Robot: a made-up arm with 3 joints. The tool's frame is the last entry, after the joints.
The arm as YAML. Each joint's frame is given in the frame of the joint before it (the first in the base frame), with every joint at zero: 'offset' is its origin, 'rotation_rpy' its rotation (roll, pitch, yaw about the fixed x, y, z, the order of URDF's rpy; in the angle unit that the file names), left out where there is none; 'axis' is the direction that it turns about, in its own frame. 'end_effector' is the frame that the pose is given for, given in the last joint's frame.
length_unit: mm
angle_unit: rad
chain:
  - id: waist
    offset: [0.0, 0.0, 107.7]
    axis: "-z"
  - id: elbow
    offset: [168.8, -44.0, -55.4]
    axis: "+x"
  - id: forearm
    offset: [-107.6, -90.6, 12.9]
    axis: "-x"
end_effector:
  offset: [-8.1, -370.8, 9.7]
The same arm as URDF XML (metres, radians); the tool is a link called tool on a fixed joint. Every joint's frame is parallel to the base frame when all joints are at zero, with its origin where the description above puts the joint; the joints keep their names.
<robot name="arm">
  <link name="base_link"/>
  <link name="link1"/>
  <link name="link2"/>
  <link name="link3"/>
  <link name="tool"/>
  <joint name="waist" type="continuous">
    <parent link="base_link"/>
    <child link="link1"/>
    <origin xyz="0 0 0.1077" rpy="0 0 0"/>
    <axis xyz="0 0 -1"/>
  </joint>
  <joint name="elbow" type="continuous">
    <parent link="link1"/>
    <child link="link2"/>
    <origin xyz="0.1688 -0.044 -0.0554" rpy="0 0 0"/>
    <axis xyz="1 0 0"/>
  </joint>
  <joint name="forearm" type="continuous">
    <parent link="link2"/>
    <child link="link3"/>
    <origin xyz="-0.1076 -0.0906 0.0129" rpy="0 0 0"/>
    <axis xyz="-1 0 0"/>
  </joint>
  <joint name="tool_fixed" type="fixed">
    <parent link="link3"/>
    <child link="tool"/>
    <origin xyz="-0.0081 -0.3708 0.0097" rpy="0 0 0"/>
  </joint>
</robot>

